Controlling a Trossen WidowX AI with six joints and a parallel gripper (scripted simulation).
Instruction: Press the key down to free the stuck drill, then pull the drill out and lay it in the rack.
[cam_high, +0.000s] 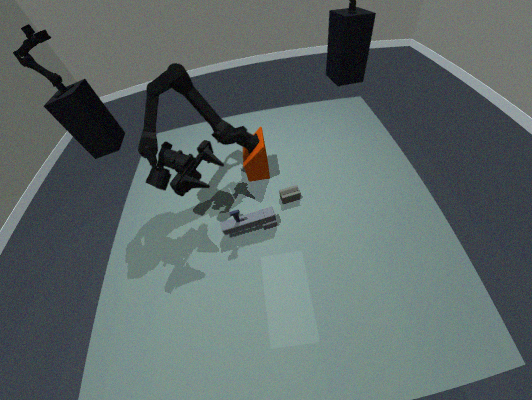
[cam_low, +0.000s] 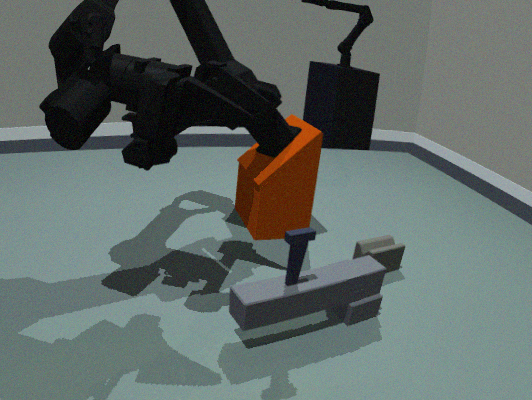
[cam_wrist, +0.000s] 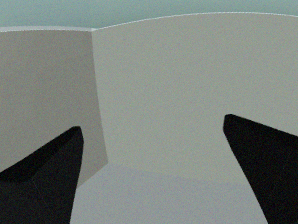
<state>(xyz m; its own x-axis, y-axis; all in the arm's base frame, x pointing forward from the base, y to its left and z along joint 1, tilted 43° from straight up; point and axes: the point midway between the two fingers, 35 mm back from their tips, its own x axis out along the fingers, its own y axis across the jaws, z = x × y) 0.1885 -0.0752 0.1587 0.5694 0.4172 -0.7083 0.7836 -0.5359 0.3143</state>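
Right now my gripper tip is 70 mm short of the dark blue key, 20 mm to the right of it and 130 mm above it. Also, from my gripper tip: grey-brown rack: 220 mm to the left, 200 mm below; then drill: 70 mm ahead, 70 mm to the left, 180 mm below; then grey block: 70 mm ahead, 50 mm to the left, 180 mm below.
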